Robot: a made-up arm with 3 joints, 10 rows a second.
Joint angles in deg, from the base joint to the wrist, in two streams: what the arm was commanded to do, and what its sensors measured. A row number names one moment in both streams.
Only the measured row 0 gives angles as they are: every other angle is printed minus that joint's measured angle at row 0.
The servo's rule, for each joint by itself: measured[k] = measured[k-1] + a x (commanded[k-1-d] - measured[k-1]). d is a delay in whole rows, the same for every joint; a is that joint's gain. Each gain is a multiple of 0.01, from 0.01 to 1. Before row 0 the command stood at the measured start. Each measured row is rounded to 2 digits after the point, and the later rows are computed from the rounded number. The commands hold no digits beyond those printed.
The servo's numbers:
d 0
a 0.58 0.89 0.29
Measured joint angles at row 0:
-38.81, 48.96, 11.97
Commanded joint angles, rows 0 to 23:
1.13, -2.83, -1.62
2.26, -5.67, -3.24
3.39, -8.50, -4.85
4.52, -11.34, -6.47
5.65, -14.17, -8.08
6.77, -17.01, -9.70
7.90, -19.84, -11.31
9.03, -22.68, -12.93
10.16, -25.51, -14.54
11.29, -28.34, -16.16
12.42, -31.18, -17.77
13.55, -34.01, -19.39
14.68, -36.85, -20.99
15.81, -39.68, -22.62
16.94, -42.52, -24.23
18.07, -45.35, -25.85
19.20, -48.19, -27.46
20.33, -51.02, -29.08
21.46, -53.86, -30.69
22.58, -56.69, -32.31
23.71, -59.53, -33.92
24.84, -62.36, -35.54
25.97, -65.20, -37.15
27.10, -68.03, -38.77
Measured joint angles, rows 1 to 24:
0.66, -2.52, -0.47
1.59, -5.32, -1.27
2.63, -8.15, -2.31
3.73, -10.99, -3.52
4.84, -13.82, -4.84
5.96, -16.66, -6.25
7.09, -19.49, -7.72
8.22, -22.33, -9.23
9.35, -25.16, -10.77
10.48, -27.99, -12.33
11.61, -30.83, -13.91
12.74, -33.66, -15.50
13.87, -36.50, -17.09
15.00, -39.33, -18.69
16.13, -42.17, -20.30
17.26, -45.00, -21.91
18.39, -47.84, -23.52
19.52, -50.67, -25.13
20.65, -53.51, -26.74
21.77, -56.34, -28.36
22.90, -59.18, -29.97
24.03, -62.01, -31.59
25.16, -64.85, -33.20
26.29, -67.68, -34.82

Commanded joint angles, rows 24 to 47:
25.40, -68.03, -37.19
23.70, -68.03, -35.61
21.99, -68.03, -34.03
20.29, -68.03, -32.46
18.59, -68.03, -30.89
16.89, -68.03, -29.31
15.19, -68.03, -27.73
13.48, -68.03, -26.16
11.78, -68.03, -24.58
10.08, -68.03, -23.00
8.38, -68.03, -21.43
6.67, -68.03, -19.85
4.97, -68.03, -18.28
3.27, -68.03, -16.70
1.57, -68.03, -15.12
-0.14, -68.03, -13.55
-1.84, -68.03, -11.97
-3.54, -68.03, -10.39
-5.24, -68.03, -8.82
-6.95, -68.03, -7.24
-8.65, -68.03, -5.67
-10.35, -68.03, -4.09
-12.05, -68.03, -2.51
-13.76, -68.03, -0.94
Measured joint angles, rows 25 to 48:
25.77, -67.99, -35.51
24.57, -68.03, -35.54
23.07, -68.03, -35.10
21.46, -68.03, -34.33
19.80, -68.03, -33.33
18.11, -68.03, -32.16
16.42, -68.03, -30.88
14.71, -68.03, -29.51
13.01, -68.03, -28.08
11.31, -68.03, -26.61
9.61, -68.03, -25.11
7.90, -68.03, -23.58
6.20, -68.03, -22.04
4.50, -68.03, -20.49
2.80, -68.03, -18.93
1.09, -68.03, -17.37
-0.61, -68.03, -15.80
-2.31, -68.03, -14.23
-4.01, -68.03, -12.66
-5.72, -68.03, -11.09
-7.42, -68.03, -9.52
-9.12, -68.03, -7.95
-10.82, -68.03, -6.37
-12.53, -68.03, -4.80

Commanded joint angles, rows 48 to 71:
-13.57, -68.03, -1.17
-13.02, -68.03, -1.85
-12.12, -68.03, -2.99
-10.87, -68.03, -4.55
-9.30, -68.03, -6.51
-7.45, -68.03, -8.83
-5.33, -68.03, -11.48
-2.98, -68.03, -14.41
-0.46, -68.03, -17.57
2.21, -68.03, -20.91
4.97, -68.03, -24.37
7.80, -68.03, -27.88
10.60, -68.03, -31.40
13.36, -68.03, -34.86
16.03, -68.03, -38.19
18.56, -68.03, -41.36
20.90, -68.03, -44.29
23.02, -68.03, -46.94
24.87, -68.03, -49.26
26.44, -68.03, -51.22
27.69, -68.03, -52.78
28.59, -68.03, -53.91
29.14, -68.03, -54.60
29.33, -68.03, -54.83
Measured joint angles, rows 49 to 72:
-13.13, -68.03, -3.75
-13.07, -68.03, -3.20
-12.52, -68.03, -3.14
-11.56, -68.03, -3.55
-10.25, -68.03, -4.41
-8.63, -68.03, -5.69
-6.72, -68.03, -7.37
-4.55, -68.03, -9.41
-2.18, -68.03, -11.78
0.37, -68.03, -14.43
3.04, -68.03, -17.31
5.80, -68.03, -20.38
8.58, -68.03, -23.58
11.35, -68.03, -26.85
14.06, -68.03, -30.14
16.67, -68.03, -33.39
19.12, -68.03, -36.55
21.38, -68.03, -39.56
23.40, -68.03, -42.37
25.16, -68.03, -44.94
26.63, -68.03, -47.21
27.77, -68.03, -49.15
28.56, -68.03, -50.73
29.01, -68.03, -51.92

